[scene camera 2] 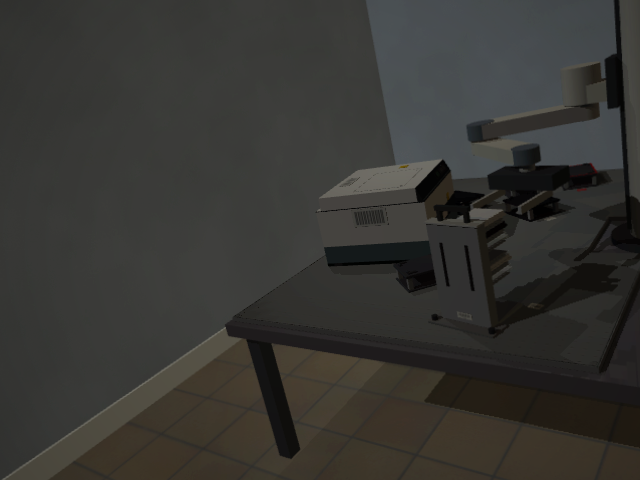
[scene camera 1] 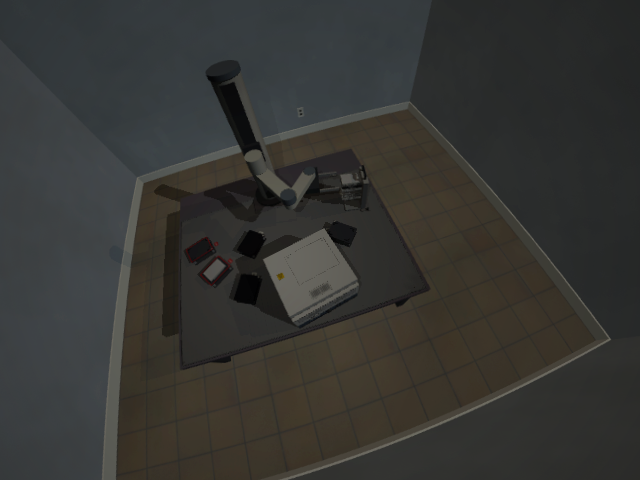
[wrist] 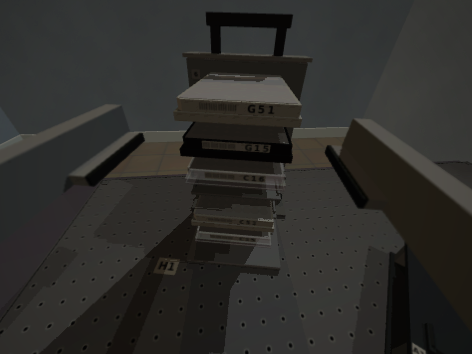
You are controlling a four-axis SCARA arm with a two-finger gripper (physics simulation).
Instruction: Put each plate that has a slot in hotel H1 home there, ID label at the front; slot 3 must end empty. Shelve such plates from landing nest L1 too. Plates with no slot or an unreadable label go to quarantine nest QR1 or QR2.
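Frame: origin at the arm's base, x down, y left, z ahead, level; metres.
Where they show: gripper, fingertip midpoint: point(scene camera 2: 494, 209) point(scene camera 1: 337, 180) point(wrist: 233, 129); arm's base, link origin: point(scene camera 1: 271, 193).
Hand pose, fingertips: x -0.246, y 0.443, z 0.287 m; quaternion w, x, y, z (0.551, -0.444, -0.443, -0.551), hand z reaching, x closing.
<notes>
Each offset is from my fingertips to the top centre of the thing. "*": to the spot under its first point.
Hotel H1 {dx -0.064, dy +0.126, dz +0.037 m} point(scene camera 1: 364, 196) point(scene camera 2: 457, 268) point(wrist: 247, 66) stands at the table's far right in scene camera 1. In the wrist view it holds, top to bottom, white plate G51 {dx -0.009, dy +0.084, dz +0.018 m} point(wrist: 240, 92), black plate G15 {dx +0.019, dy +0.084, dz +0.018 m} point(wrist: 235, 134), clear plate C16 {dx +0.047, dy +0.084, dz +0.018 m} point(wrist: 230, 177), a bare shelf {dx +0.089, dy +0.094, dz +0.020 m} point(wrist: 230, 190), plate C51 {dx +0.103, dy +0.084, dz +0.017 m} point(wrist: 232, 220) and clear plate C15 {dx +0.131, dy +0.084, dz +0.018 m} point(wrist: 232, 237), labels facing the camera. My gripper point(scene camera 1: 337, 181) point(scene camera 2: 498, 207) point(wrist: 233, 129) is open and empty, level, in front of the hotel's upper part, fingers spread wider than the plates. A white plate {dx +0.169, dy -0.903, dz +0.254 m} point(scene camera 1: 215, 269) lies in a red-rimmed nest; its label is unreadable.
A large white instrument {dx -0.013, dy -0.333, dz +0.516 m} point(scene camera 1: 310, 273) point(scene camera 2: 377, 206) stands mid-table. Dark nests {* dx +0.183, dy -0.644, dz +0.142 m} point(scene camera 1: 251, 243) {* dx +0.183, dy -0.714, dz +0.437 m} point(scene camera 1: 247, 288) {* dx +0.183, dy -0.065, dz +0.271 m} point(scene camera 1: 342, 233) surround it. A second red-rimmed nest {dx +0.177, dy -1.002, dz +0.063 m} point(scene camera 1: 200, 250) point(scene camera 2: 582, 169) is at the left in scene camera 1. A dark handle {* dx -0.058, dy +0.169, dz +0.029 m} point(scene camera 2: 452, 209) point(wrist: 248, 20) tops the hotel.
</notes>
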